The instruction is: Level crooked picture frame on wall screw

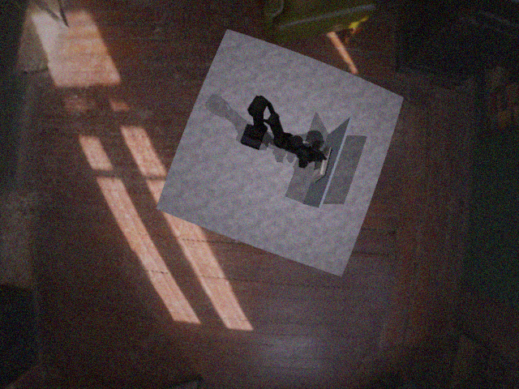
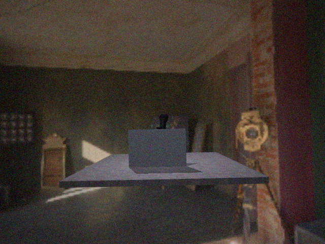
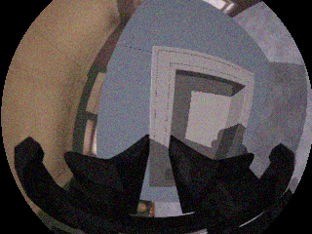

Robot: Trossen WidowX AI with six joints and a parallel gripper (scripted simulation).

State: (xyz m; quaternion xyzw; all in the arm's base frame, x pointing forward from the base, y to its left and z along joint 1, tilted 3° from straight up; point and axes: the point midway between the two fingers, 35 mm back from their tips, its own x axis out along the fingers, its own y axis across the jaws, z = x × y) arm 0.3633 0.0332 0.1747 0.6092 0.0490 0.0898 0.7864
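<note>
Right now the picture frame is 1 cm ahead of my gripper tip, 2 cm to the right of it and 5 cm below it. From my gripper tip the other things lie so: wall panel: 2 cm ahead, 1 cm to the right, 7 cm below.
</note>
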